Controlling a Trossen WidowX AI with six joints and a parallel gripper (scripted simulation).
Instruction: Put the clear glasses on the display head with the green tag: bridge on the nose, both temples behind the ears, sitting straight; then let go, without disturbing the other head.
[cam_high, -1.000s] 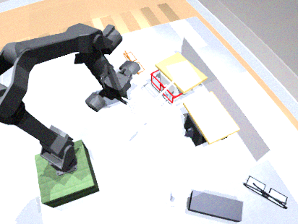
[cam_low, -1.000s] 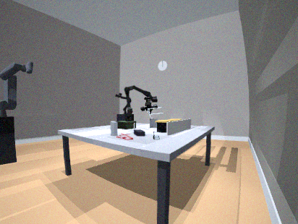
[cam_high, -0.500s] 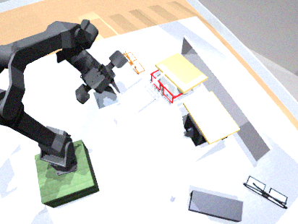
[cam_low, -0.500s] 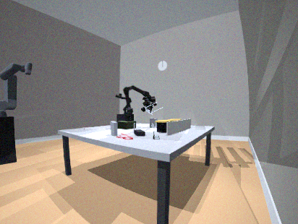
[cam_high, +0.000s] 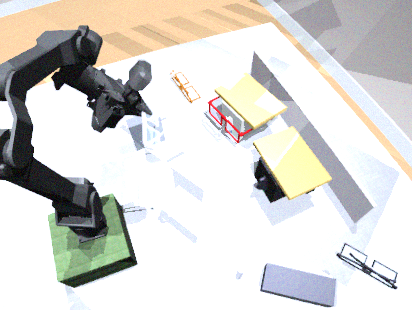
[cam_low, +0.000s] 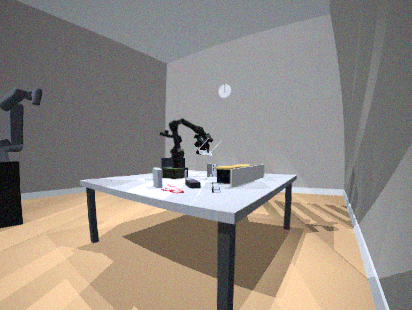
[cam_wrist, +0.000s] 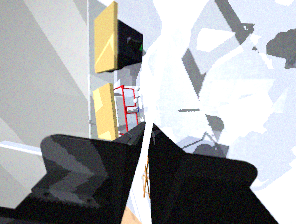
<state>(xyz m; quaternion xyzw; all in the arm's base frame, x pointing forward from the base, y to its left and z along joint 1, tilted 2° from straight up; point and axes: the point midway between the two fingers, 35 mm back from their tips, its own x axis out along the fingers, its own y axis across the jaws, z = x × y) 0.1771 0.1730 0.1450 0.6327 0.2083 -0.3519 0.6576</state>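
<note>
The dark head is 27 cm ahead of my gripper tip, 17 cm to the right of it and 15 cm below it.
</note>
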